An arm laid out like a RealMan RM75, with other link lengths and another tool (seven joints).
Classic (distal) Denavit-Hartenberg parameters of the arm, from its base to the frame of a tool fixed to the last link. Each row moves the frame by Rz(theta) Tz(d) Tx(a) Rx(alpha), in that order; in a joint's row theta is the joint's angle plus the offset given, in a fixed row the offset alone. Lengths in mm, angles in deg.
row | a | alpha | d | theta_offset
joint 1 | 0.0 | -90.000 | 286.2 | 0.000
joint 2 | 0.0 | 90.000 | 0.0 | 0.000
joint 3 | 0.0 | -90.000 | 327.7 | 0.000
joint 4 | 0.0 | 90.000 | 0.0 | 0.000
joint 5 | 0.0 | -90.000 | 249.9 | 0.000
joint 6 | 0.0 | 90.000 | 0.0 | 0.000
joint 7 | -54.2 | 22.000 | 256.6 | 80.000
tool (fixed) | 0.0 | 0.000 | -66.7 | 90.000
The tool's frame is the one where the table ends.
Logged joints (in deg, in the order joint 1, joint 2, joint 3, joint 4, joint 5, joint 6, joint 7), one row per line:
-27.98 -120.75 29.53 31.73 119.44 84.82 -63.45
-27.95 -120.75 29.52 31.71 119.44 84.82 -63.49
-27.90 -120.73 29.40 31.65 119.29 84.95 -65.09
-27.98 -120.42 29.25 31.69 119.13 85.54 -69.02
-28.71 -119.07 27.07 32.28 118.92 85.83 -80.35
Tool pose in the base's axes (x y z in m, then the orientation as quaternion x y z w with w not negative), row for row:
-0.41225 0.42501 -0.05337 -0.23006 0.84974 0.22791 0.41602
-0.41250 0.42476 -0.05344 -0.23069 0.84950 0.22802 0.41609
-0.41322 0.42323 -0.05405 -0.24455 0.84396 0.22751 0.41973
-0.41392 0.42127 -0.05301 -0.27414 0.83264 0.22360 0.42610
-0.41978 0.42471 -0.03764 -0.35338 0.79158 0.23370 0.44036
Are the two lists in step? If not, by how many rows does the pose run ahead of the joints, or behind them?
They are in step.
